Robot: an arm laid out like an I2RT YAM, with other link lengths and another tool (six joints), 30 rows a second.
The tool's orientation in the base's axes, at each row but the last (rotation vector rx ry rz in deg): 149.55, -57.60, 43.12; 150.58, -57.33, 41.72; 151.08, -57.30, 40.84; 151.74, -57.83, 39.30; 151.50, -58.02, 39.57; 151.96, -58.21, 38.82; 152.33, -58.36, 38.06; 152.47, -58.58, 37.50; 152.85, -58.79, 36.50; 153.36, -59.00, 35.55
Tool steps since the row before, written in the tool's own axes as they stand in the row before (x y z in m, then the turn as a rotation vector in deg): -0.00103, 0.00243, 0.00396, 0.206, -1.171, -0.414; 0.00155, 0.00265, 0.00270, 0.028, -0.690, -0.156; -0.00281, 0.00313, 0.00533, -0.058, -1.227, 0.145; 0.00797, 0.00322, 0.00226, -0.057, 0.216, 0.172; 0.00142, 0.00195, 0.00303, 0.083, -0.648, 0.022; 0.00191, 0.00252, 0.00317, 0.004, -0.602, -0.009; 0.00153, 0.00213, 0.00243, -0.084, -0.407, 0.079; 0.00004, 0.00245, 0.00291, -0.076, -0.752, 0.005; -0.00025, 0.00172, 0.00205, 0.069, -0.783, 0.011; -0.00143, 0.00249, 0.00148, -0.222, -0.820, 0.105
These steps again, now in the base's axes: -0.00081, -0.00278, -0.00378, 0.769, 0.908, 0.411; 0.00020, -0.00385, -0.00136, 0.425, 0.553, 0.118; -0.00201, -0.00275, -0.00587, 0.838, 0.886, -0.207; 0.00382, -0.00773, 0.00216, -0.123, -0.190, -0.168; 0.00066, -0.00335, -0.00182, 0.500, 0.422, -0.004; 0.00063, -0.00409, -0.00171, 0.406, 0.444, -0.014; 0.00038, -0.00331, -0.00130, 0.246, 0.320, -0.126; -0.00068, -0.00284, -0.00243, 0.460, 0.595, -0.072; -0.00068, -0.00182, -0.00186, 0.580, 0.531, -0.010; -0.00218, -0.00148, -0.00186, 0.439, 0.698, -0.228
